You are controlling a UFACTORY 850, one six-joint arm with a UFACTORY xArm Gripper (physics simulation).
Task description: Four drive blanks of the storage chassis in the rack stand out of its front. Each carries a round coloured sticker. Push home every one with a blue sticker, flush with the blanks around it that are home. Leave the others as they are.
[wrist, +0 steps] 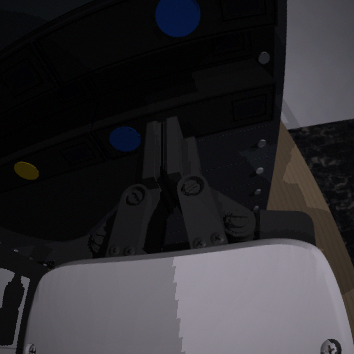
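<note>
The dark front of the storage chassis fills the upper left of the wrist view. A blue sticker (177,16) shows on an upper blank at the top. A second blue sticker (125,139) is on a lower blank (212,116), just left of my fingertips. A yellow sticker (26,170) is on the blank to the left in the same lower row. My gripper (168,137) is shut and empty; its tips overlap the lower blue-stickered blank in the view, right of its sticker. Contact and how far each blank stands out are hard to tell in the dark.
A line of round screw heads (262,143) runs down the right side of the chassis. Beyond it are a wooden surface (295,192), a dark mottled surface (330,160) and a grey wall (320,60). A dark bottle-like shape (11,305) shows at the lower left.
</note>
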